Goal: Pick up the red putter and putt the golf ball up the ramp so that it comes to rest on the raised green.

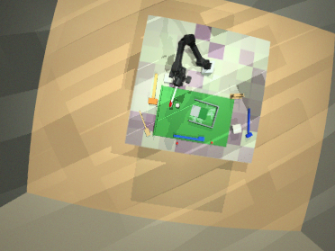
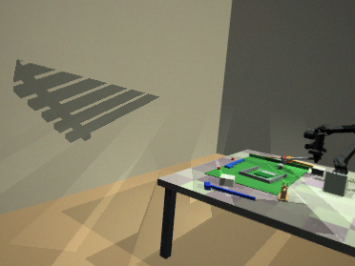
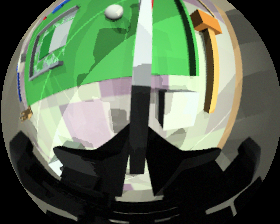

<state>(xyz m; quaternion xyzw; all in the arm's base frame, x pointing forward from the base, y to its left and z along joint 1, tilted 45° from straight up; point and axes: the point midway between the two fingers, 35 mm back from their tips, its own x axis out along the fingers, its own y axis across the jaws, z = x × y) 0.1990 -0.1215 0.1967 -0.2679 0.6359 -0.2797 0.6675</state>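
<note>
Right now my gripper tip is 12 cm short of the red putter and 1 cm above it. Round my gripper tip: white golf ball 22 cm ahead, 6 cm to the left, 7 cm below; blue putter 20 cm ahead, 80 cm to the left, 8 cm below.
</note>
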